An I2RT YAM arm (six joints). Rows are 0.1 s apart.
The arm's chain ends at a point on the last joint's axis. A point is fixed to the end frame.
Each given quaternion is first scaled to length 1.
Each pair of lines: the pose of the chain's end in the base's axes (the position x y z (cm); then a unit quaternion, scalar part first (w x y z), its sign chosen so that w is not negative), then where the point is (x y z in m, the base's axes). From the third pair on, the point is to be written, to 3 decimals.
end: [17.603, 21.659, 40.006, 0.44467, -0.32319, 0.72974, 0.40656]
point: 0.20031 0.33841 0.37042
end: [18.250, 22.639, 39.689, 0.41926, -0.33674, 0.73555, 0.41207]
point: 0.20062 0.34830 0.36345
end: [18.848, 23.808, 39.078, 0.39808, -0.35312, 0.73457, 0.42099]
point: 0.200 0.360 0.355
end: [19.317, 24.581, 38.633, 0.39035, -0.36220, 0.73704, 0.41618]
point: 0.203 0.367 0.348
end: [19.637, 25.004, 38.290, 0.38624, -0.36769, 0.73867, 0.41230]
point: 0.205 0.371 0.343
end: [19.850, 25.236, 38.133, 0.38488, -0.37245, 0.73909, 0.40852]
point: 0.207 0.373 0.340
